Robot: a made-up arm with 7 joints. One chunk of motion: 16 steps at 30 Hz.
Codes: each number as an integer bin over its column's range. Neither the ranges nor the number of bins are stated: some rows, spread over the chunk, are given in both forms.
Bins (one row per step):
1: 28 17 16 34 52 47 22
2: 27 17 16 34 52 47 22
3: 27 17 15 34 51 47 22
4: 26 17 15 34 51 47 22
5: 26 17 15 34 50 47 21
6: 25 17 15 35 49 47 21
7: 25 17 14 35 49 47 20
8: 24 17 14 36 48 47 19
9: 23 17 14 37 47 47 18
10: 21 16 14 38 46 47 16
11: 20 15 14 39 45 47 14
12: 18 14 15 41 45 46 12
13: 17 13 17 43 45 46 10
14: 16 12 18 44 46 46 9
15: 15 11 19 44 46 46 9
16: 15 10 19 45 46 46 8
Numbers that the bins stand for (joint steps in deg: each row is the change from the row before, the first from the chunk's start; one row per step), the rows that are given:
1: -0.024 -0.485 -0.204 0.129 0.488 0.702 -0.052
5: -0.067 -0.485 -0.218 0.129 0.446 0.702 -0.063
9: -0.131 -0.485 -0.231 0.212 0.382 0.702 -0.099
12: -0.237 -0.563 -0.218 0.322 0.340 0.650 -0.169
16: -0.301 -0.668 -0.164 0.433 0.361 0.650 -0.216
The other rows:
2: -0.046 -0.485 -0.204 0.129 0.488 0.702 -0.052
3: -0.046 -0.485 -0.218 0.129 0.467 0.702 -0.052
4: -0.067 -0.485 -0.218 0.129 0.467 0.702 -0.052
6: -0.088 -0.485 -0.218 0.157 0.424 0.702 -0.063
7: -0.088 -0.485 -0.231 0.157 0.424 0.702 -0.075
8: -0.110 -0.485 -0.231 0.184 0.403 0.702 -0.087
10: -0.173 -0.511 -0.231 0.240 0.361 0.702 -0.122
11: -0.195 -0.537 -0.231 0.267 0.340 0.702 -0.146
13: -0.258 -0.590 -0.191 0.378 0.340 0.650 -0.193
14: -0.280 -0.616 -0.177 0.405 0.361 0.650 -0.204
15: -0.301 -0.642 -0.164 0.405 0.361 0.650 -0.204

